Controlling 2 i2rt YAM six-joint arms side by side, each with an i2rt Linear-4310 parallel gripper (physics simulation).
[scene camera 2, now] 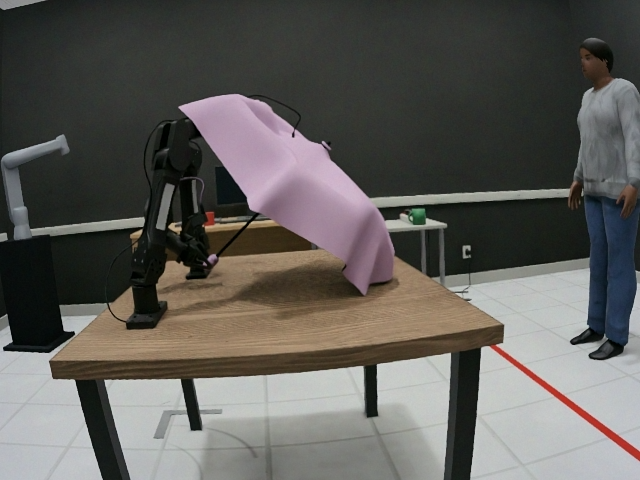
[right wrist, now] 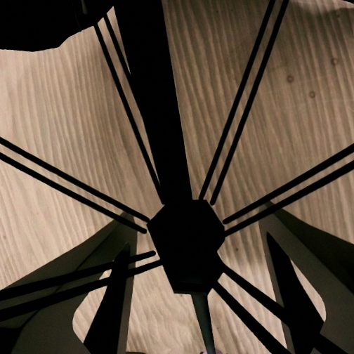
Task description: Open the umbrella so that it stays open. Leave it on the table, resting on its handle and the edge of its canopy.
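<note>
The umbrella's pink canopy [scene camera 2: 310,191] is spread wide and tilted, with its surface creased and bulging. Its lower right edge touches the table [scene camera 2: 232,335]. The dark shaft [scene camera 2: 236,236] [right wrist: 202,317] slopes down left to the pink handle [scene camera 2: 212,259]. My left gripper [scene camera 2: 208,257] is shut on the handle, just above the table. In the right wrist view, a dark hexagonal runner [right wrist: 186,245] with thin ribs spreading from it lies between the fingers of my right gripper [right wrist: 195,215]. Those fingers stand apart, with gaps on both sides. The canopy hides this gripper in the scene view.
The near arm's base [scene camera 2: 146,314] stands at the table's left. A black cable [scene camera 2: 297,117] loops above the canopy. Behind are a desk with a monitor [scene camera 2: 230,186], a green mug [scene camera 2: 416,216] on a white table, and a standing person [scene camera 2: 607,139] at the right.
</note>
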